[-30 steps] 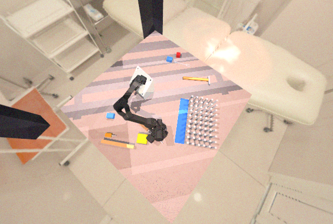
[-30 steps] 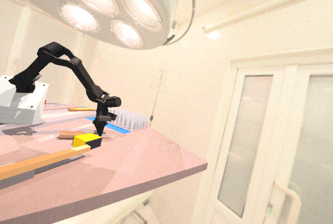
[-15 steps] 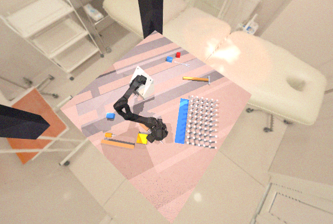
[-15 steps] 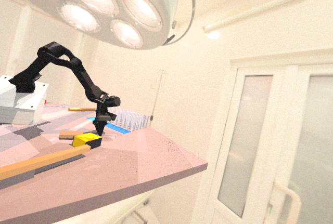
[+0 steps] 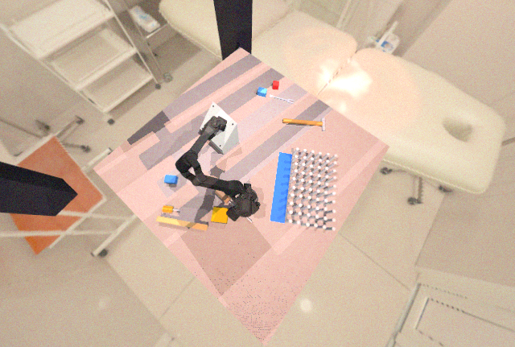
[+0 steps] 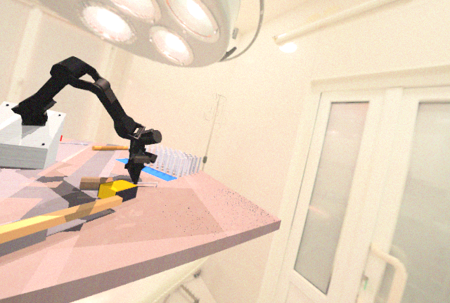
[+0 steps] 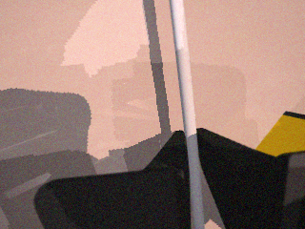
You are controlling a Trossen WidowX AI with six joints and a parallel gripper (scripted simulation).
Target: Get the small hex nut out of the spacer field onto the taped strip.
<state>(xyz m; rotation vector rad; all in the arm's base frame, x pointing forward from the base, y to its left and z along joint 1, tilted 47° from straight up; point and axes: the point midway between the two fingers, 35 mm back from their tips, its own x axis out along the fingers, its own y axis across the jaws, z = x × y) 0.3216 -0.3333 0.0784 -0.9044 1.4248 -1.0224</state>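
The hook tool lies 20 mm behind my gripper tip. The rest, counted from my gripper tip: grey fork-like tool 760 mm to the left, 230 mm behind, 10 mm below; then blue taped strip 260 mm to the left, 110 mm ahead, 10 mm below; then yellow block 70 mm to the right, 70 mm behind, 10 mm above.
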